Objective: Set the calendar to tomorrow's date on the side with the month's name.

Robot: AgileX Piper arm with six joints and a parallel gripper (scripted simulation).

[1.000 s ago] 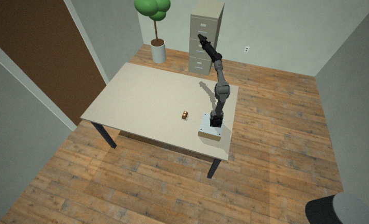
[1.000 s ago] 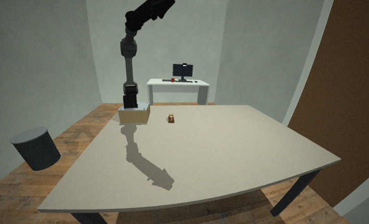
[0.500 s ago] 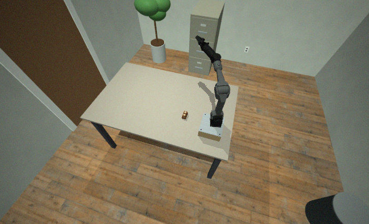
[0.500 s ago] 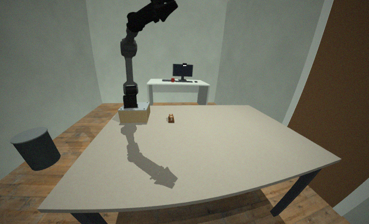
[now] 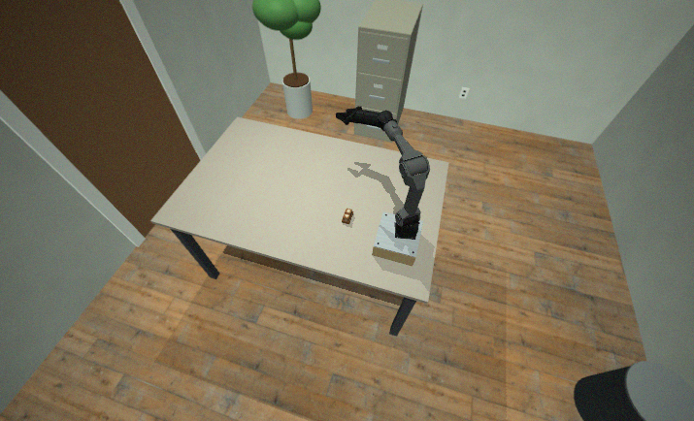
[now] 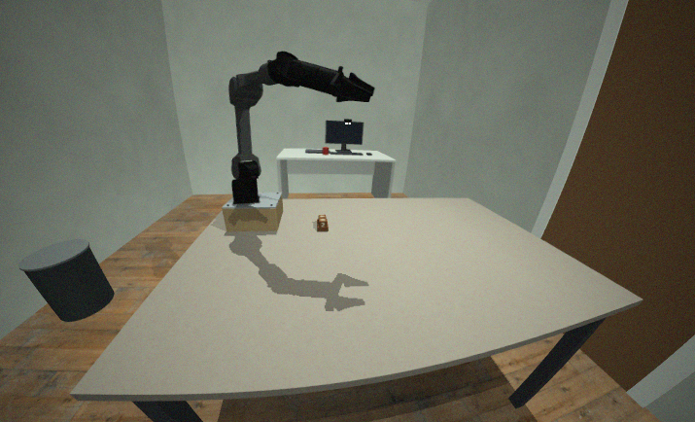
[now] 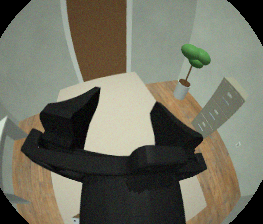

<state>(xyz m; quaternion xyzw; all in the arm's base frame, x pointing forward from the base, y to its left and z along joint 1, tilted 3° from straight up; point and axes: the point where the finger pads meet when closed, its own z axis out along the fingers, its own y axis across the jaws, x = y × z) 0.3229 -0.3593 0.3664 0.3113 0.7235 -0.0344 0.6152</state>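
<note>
Right now the wooden digit cube is 60 mm behind my hand, 210 mm to the left of it and 450 mm below it. The rest, counted from my hand: brown tray: 60 mm behind, 230 mm to the left, 460 mm below.
</note>
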